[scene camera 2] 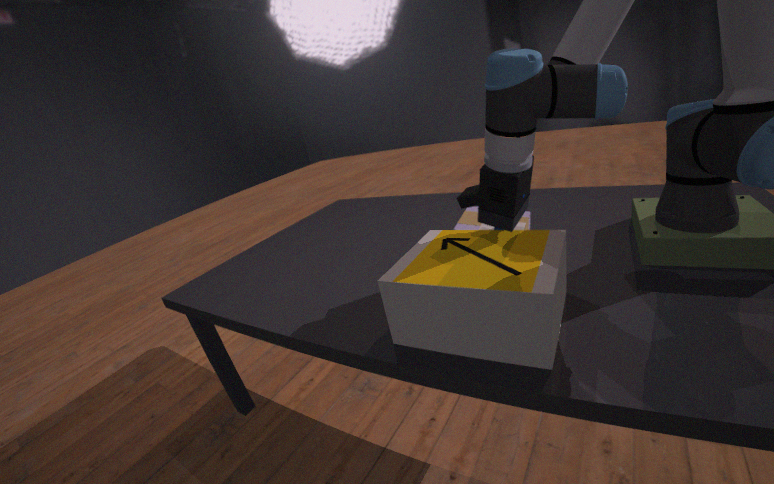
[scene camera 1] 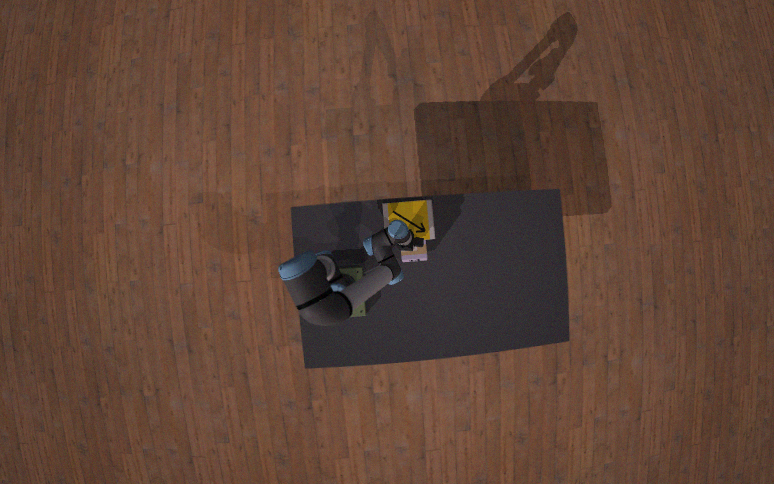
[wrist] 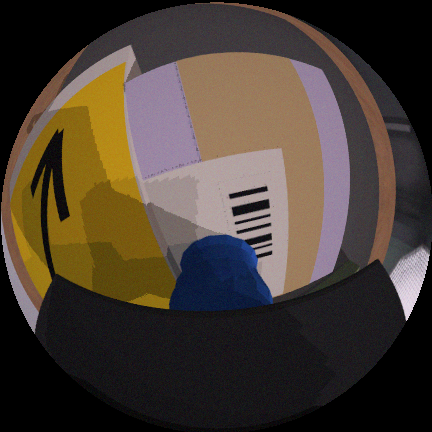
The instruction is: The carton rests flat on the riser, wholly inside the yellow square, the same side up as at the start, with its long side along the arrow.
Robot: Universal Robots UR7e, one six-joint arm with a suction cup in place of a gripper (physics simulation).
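The carton (scene camera 1: 416,257) (scene camera 2: 469,221) (wrist: 250,109) is tan with lilac bands and a white barcode label facing up. My suction cup (wrist: 219,273) (scene camera 2: 502,225) sits on the label and holds the carton level at about riser-top height. The carton hangs over the riser's (scene camera 2: 471,322) (scene camera 1: 431,216) edge on the arm's side, mostly outside the yellow square (scene camera 2: 457,274) (scene camera 1: 411,211) (wrist: 109,120). The black arrow (scene camera 2: 481,254) (scene camera 1: 408,221) (wrist: 50,181) runs diagonally across the square. In the overhead view the wrist hides most of the carton.
The riser stands on a dark table (scene camera 1: 481,288) (scene camera 2: 313,250) near its far edge. The arm's base sits on a green plate (scene camera 1: 352,275) at the table's left side. Wooden floor lies all around.
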